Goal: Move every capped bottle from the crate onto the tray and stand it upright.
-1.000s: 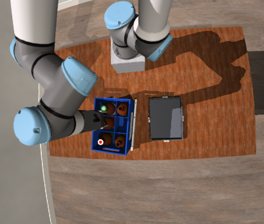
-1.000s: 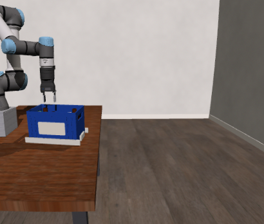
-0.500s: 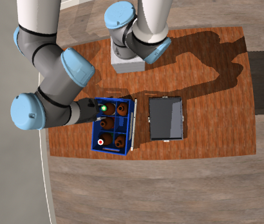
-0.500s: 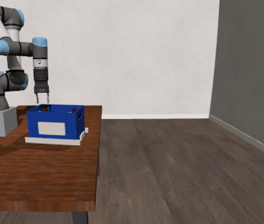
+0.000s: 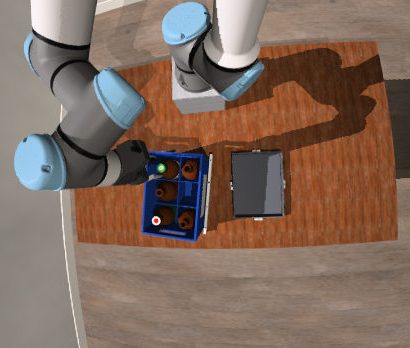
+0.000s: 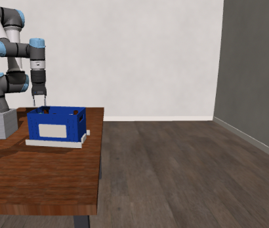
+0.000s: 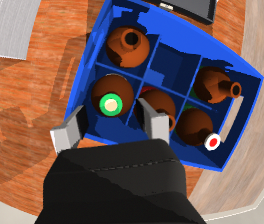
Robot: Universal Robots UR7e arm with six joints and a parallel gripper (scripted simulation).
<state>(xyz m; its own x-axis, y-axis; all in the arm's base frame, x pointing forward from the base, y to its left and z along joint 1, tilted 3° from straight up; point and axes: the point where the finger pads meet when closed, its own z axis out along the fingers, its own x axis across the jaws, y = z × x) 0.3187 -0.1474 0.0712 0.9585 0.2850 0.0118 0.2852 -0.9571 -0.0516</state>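
My gripper is now 140 mm above the green-capped bottle. Also, from my hand: brown bottle: 190 mm ahead, 60 mm to the left, 140 mm below; then blue crate: 90 mm ahead, 30 mm to the left, 140 mm below; then red-capped bottle: 170 mm ahead, 40 mm to the right, 140 mm below.
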